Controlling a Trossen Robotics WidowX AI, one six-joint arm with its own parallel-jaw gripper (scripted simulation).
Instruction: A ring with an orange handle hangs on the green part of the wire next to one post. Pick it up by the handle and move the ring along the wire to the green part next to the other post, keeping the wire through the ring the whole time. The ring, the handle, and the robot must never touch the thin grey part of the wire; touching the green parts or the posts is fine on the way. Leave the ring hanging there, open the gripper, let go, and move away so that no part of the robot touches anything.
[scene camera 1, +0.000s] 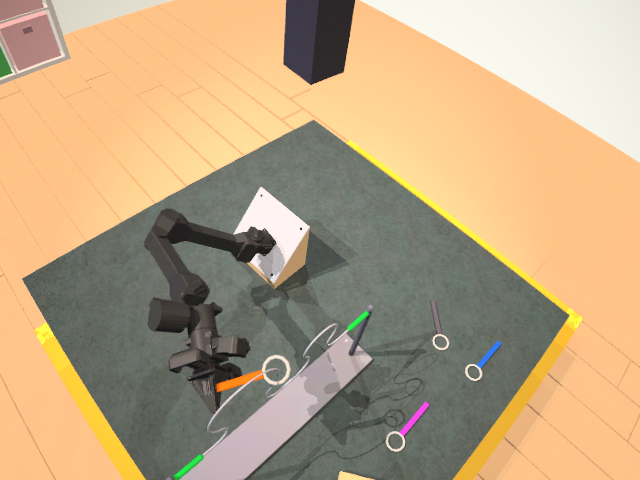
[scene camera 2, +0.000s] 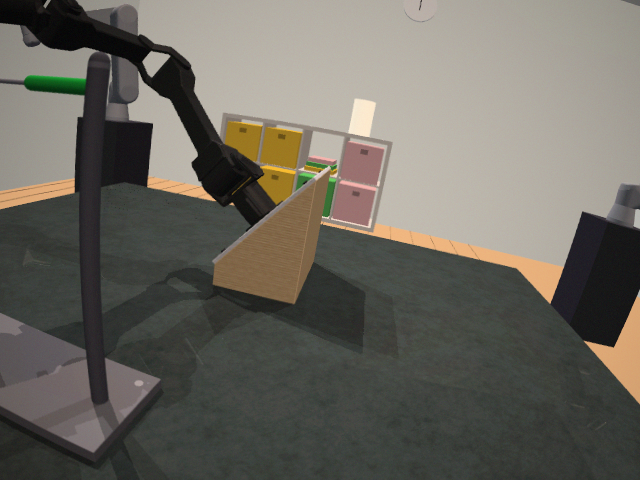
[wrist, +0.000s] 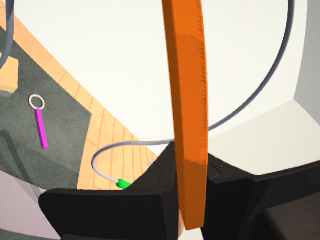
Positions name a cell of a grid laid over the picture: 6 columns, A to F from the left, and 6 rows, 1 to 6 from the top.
In view: the gripper (scene camera 1: C6).
The gripper also shows in the wrist view (wrist: D4).
